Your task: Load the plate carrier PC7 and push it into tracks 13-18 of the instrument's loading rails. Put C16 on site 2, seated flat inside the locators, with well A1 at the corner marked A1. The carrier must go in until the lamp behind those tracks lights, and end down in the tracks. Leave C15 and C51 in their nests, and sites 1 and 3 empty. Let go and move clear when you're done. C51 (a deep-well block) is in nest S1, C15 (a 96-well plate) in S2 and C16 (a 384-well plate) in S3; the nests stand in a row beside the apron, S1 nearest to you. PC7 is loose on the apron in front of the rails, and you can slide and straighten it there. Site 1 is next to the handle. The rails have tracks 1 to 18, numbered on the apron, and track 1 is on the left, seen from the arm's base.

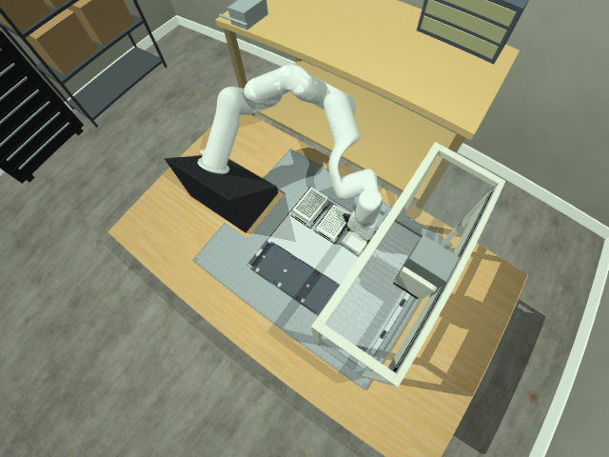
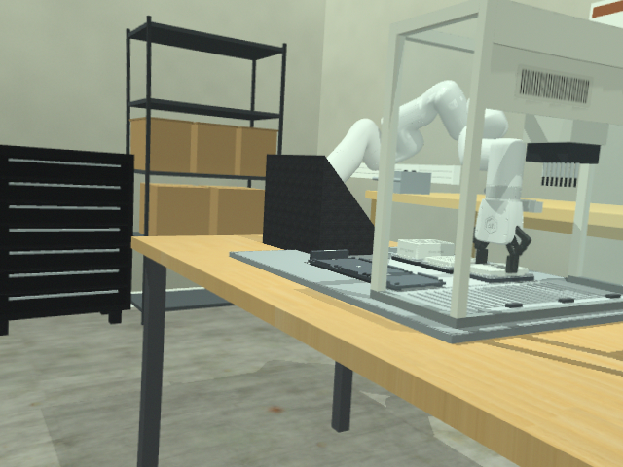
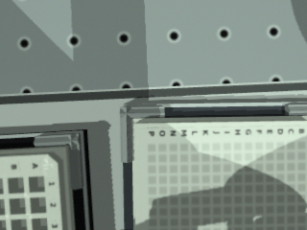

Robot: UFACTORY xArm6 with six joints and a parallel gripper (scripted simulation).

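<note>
The nest S3 is 2 cm below my hand. The rest, counted from my hand: post (15 cm ahead, 40 cm to the right, 22 cm above); carrier PC7 (7 cm behind, 29 cm to the right, 1 cm below).
</note>
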